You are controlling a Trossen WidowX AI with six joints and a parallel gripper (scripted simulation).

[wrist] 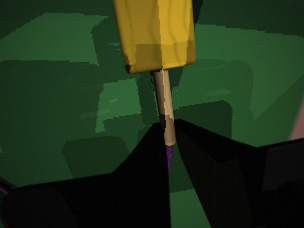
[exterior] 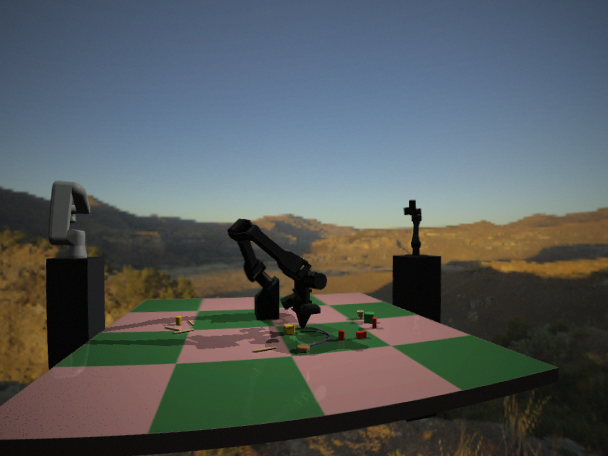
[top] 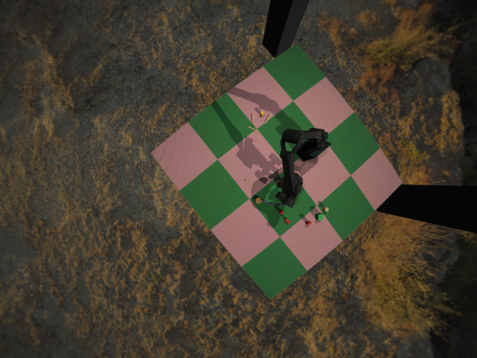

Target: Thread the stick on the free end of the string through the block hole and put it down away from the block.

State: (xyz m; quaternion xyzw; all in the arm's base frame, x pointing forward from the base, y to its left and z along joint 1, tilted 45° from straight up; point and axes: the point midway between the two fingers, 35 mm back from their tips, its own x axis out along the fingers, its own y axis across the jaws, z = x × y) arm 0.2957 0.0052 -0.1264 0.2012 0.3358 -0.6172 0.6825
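Right now the yellow wooden block is 10 mm ahead of my gripper tip and 50 mm to the right of it. Round my gripper tip: stick: 10 mm to the right; then red cylinder: 120 mm ahead, 110 mm to the left; then round wooden button: 190 mm ahead, 40 mm to the right, 10 mm below.
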